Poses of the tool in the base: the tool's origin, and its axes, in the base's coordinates. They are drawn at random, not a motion.
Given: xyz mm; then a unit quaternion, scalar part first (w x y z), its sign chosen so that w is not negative.
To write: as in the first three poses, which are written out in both.
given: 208, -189, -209, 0.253, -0.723, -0.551, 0.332
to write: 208, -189, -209, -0.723, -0.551, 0.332, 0.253
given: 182, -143, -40, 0.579, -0.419, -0.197, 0.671
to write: 182, -143, -40, -0.419, -0.197, 0.671, 0.579
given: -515, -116, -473, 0.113, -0.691, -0.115, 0.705
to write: -515, -116, -473, -0.691, -0.115, 0.705, 0.113
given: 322, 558, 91, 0.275, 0.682, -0.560, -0.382
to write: 322, 558, 91, 0.682, -0.560, -0.382, 0.275
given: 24, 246, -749, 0.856, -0.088, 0.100, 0.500
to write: 24, 246, -749, -0.088, 0.100, 0.500, 0.856
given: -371, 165, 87, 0.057, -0.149, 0.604, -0.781
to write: -371, 165, 87, -0.149, 0.604, -0.781, 0.057
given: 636, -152, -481, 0.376, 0.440, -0.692, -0.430
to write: 636, -152, -481, 0.440, -0.692, -0.430, 0.376
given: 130, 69, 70, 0.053, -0.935, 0.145, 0.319
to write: 130, 69, 70, -0.935, 0.145, 0.319, 0.053
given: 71, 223, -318, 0.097, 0.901, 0.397, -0.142
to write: 71, 223, -318, 0.901, 0.397, -0.142, 0.097
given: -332, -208, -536, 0.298, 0.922, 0.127, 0.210
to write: -332, -208, -536, 0.922, 0.127, 0.210, 0.298
